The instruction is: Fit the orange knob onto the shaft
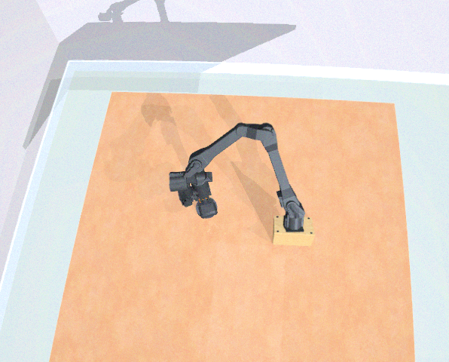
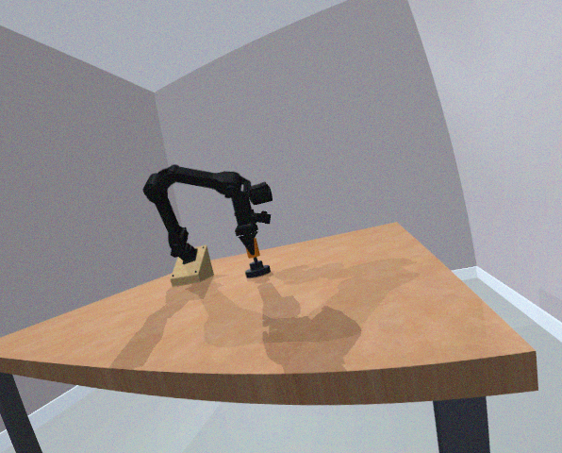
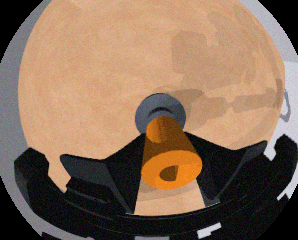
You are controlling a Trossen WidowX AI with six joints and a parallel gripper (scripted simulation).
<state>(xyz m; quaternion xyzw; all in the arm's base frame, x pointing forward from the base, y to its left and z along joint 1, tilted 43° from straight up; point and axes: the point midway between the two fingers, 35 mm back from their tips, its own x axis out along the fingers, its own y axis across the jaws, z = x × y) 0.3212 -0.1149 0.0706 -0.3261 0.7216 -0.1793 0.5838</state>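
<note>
Now: the orange knob 2 cm above my gripper tip. Round my gripper tip: dark round pedestal 4 cm below.
</note>
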